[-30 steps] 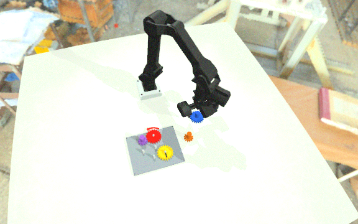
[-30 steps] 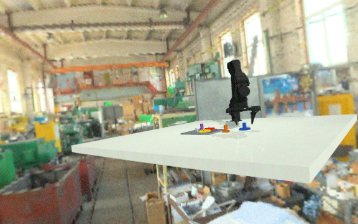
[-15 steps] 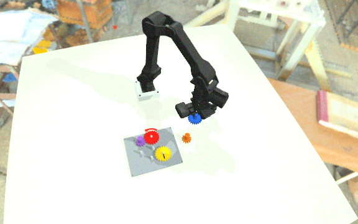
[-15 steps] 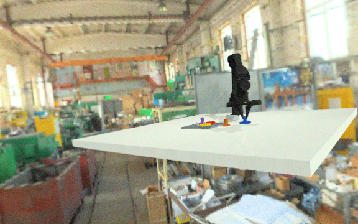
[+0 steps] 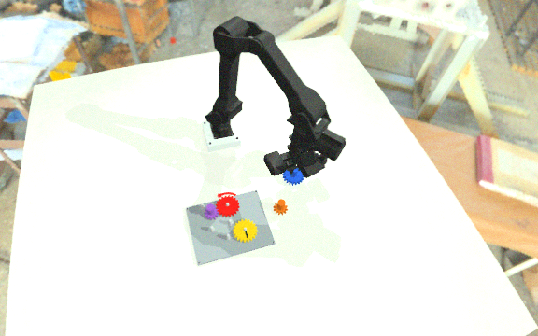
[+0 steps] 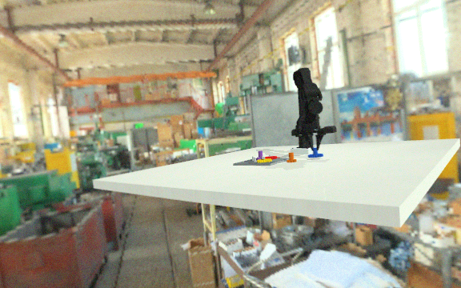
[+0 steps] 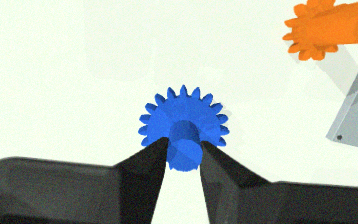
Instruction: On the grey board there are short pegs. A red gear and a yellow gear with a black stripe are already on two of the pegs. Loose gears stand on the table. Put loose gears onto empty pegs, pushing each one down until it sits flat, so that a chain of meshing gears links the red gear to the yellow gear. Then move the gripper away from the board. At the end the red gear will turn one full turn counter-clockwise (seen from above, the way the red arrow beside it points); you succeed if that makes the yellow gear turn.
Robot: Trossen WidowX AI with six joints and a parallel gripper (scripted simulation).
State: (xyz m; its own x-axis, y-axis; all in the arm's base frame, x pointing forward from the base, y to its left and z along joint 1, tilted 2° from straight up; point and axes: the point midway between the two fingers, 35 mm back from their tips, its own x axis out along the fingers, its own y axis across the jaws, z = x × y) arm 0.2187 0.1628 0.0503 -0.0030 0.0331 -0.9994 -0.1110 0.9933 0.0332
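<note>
Now: the purple gear 5 cm ahead of my gripper tip, 26 cm to the right of it and 1 cm below it. From my gripper tip the other things lie so: orange gear 9 cm ahead, 7 cm to the right, 2 cm below; blue gear 1 cm below; red arrow 21 cm to the right, 3 cm below.
</note>
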